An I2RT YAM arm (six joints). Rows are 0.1 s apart.
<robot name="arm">
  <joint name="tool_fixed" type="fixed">
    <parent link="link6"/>
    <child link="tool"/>
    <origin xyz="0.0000 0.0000 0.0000" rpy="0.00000 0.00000 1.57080"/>
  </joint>
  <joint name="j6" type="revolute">
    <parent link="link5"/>
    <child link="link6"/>
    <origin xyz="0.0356 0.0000 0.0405" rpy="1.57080 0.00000 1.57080"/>
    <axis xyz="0 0 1"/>
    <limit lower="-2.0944" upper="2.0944"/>
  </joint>
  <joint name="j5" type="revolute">
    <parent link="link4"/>
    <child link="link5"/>
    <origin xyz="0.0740 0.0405 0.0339" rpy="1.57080 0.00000 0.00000"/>
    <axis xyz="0 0 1"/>
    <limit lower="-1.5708" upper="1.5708"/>
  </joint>
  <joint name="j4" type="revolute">
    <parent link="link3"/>
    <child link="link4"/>
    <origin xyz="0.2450 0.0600 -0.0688" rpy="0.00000 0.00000 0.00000"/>
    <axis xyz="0 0 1"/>
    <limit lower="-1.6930" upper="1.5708"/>
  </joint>
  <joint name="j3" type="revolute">
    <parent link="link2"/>
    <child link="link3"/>
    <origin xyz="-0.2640 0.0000 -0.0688" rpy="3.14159 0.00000 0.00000"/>
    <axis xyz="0 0 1"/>
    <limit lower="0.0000" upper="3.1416"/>
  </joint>
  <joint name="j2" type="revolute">
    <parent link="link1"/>
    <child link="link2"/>
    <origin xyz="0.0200 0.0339 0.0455" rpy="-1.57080 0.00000 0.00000"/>
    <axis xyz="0 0 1"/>
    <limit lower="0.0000" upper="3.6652"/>
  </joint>
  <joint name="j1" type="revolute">
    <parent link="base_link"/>
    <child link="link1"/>
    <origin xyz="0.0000 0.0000 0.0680" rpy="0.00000 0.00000 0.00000"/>
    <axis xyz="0 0 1"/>
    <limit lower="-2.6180" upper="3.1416"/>
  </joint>
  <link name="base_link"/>
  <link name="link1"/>
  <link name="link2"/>
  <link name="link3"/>
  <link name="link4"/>
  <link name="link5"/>
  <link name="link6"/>
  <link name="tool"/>
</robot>
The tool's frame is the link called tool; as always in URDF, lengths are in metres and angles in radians.
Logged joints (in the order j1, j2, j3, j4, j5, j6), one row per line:
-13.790 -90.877 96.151 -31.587 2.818 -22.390
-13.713 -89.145 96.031 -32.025 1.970 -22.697
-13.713 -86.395 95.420 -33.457 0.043 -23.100
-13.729 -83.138 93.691 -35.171 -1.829 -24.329
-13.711 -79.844 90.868 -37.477 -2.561 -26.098
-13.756 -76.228 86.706 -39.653 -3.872 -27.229
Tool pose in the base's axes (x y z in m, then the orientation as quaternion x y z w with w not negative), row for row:
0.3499 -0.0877 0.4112 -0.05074 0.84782 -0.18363 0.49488
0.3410 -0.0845 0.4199 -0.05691 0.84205 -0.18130 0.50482
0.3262 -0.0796 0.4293 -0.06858 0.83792 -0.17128 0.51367
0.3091 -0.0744 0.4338 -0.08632 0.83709 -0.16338 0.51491
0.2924 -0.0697 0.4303 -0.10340 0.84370 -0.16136 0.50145
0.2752 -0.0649 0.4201 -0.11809 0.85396 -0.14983 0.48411
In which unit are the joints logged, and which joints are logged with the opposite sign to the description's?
The joints are logged in degrees. Opposite sign: j2.
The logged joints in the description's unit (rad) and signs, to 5 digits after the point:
-0.24068 1.58610 1.67815 -0.55130 0.04918 -0.39078
-0.23934 1.55587 1.67606 -0.55894 0.03438 -0.39614
-0.23934 1.50788 1.66539 -0.58393 0.00075 -0.40317
-0.23962 1.45103 1.63522 -0.61385 -0.03192 -0.42462
-0.23930 1.39354 1.58595 -0.65410 -0.04470 -0.45550
-0.24009 1.33043 1.51331 -0.69208 -0.06758 -0.47524

